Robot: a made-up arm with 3 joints. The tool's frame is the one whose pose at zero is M.
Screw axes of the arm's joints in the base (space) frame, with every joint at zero. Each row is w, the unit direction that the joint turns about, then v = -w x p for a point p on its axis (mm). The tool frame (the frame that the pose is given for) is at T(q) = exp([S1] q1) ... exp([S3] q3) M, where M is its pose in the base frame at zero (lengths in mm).
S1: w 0 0 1 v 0 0 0
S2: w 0 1 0 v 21 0 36
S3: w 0 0 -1 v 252 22 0
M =
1 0 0 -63
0 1 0 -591
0 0 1 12
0 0 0 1
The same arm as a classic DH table. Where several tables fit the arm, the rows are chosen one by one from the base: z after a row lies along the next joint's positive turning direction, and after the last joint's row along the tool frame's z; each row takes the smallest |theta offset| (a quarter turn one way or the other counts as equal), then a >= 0, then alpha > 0; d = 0 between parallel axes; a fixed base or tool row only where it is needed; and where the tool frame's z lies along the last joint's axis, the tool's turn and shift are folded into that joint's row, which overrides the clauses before.
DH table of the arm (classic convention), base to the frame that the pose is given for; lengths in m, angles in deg. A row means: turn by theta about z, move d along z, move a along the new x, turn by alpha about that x. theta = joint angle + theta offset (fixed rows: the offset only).
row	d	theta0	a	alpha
joint 1	-0.021	0	0.036	-90
joint 2	-0.252	0	-0.014	-90
joint 3	0	-75.92	-0.3495	180
tool (fixed)	0.033	-75.92	0	0

